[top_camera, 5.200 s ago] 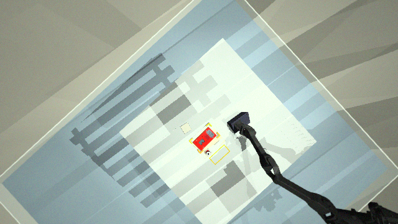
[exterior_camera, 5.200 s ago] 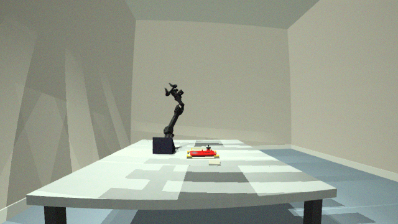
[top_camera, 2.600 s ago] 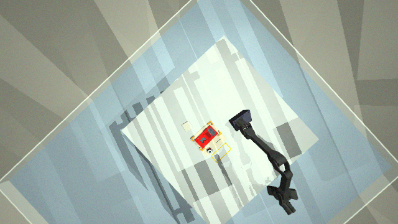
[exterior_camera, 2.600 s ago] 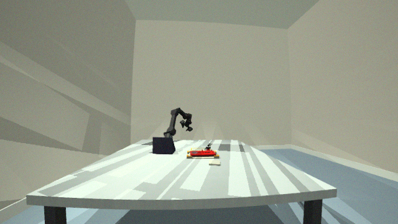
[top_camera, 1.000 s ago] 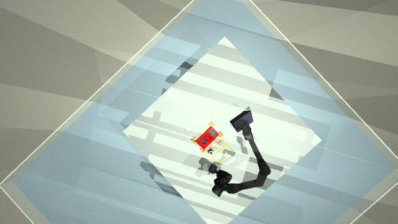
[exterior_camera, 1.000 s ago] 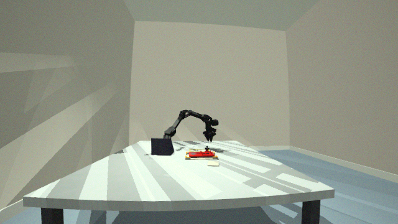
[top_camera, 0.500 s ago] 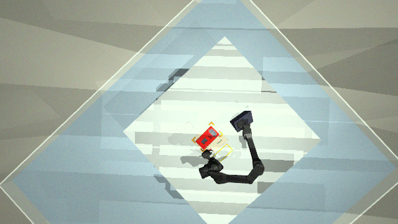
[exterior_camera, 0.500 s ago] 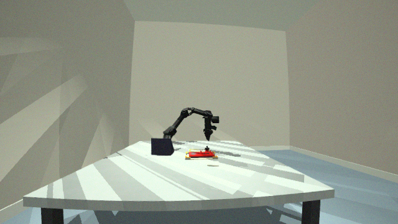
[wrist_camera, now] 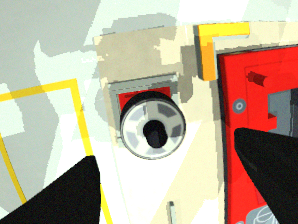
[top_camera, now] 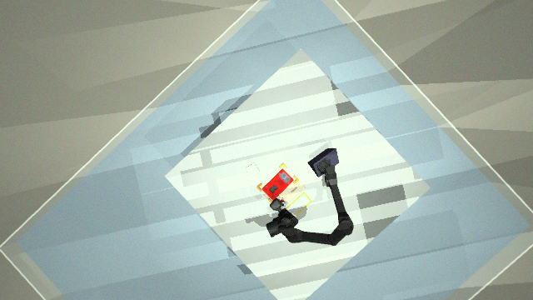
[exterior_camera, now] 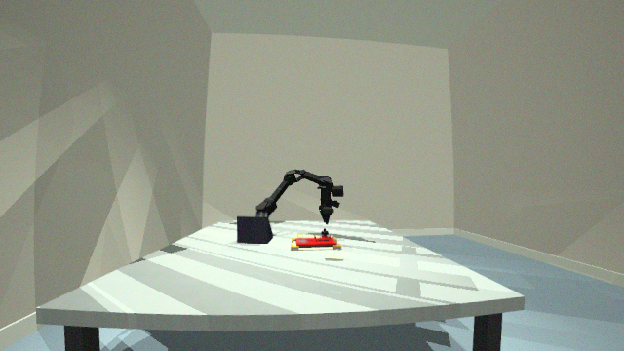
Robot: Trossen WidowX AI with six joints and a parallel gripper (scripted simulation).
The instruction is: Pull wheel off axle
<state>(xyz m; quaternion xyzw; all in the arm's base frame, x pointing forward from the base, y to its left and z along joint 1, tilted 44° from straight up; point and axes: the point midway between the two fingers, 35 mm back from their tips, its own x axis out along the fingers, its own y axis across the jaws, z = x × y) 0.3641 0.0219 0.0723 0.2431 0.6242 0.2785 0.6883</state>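
The dark wheel is 50 mm below my gripper tip and 10 mm behind it. Also, from my gripper tip: pale square tile 300 mm to the right, 90 mm below, 10 mm ahead.
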